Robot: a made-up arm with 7 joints.
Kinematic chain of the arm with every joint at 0, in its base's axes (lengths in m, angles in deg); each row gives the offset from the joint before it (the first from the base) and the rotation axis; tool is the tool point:
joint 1: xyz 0 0 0.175 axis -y
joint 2: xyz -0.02 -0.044 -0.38 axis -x
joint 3: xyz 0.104 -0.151 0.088 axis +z
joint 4: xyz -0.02 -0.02 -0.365 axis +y
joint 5: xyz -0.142 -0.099 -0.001 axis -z
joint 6: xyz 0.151 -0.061 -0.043 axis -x
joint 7: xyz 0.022 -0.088 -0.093 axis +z
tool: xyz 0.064 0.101 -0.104
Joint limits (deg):
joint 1: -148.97..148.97
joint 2: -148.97..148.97
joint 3: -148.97..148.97
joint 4: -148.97..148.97
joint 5: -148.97..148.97
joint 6: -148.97..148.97
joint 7: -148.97..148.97
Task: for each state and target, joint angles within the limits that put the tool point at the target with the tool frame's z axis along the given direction. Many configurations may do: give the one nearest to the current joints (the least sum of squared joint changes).
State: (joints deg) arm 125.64 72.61 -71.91 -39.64 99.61 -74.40 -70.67
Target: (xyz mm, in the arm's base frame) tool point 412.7 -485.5 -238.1 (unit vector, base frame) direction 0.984 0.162 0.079
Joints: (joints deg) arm 82.91 64.11 -84.48 -17.59 106.81 -89.23 -56.38
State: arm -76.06 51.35 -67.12 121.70 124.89 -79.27 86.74
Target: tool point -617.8 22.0 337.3 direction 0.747 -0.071 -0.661
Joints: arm -95.25 10.59 -96.98 71.63 131.47 -67.54 118.00
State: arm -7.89 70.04 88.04 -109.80 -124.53 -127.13 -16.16
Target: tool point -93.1 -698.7 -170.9 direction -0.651 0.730 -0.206
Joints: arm -24.76 65.02 106.18 -92.50 -123.30 -148.97 -1.68
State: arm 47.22 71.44 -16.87 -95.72 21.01 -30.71 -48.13
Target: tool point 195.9 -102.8 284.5 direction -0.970 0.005 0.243
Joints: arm 28.76 108.29 -18.54 -72.48 22.25 -66.16 -41.67
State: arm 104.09 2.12 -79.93 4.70 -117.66 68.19 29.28
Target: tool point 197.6 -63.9 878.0 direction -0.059 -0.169 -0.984
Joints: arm 148.97 11.05 -100.36 64.90 -124.18 43.85 69.39
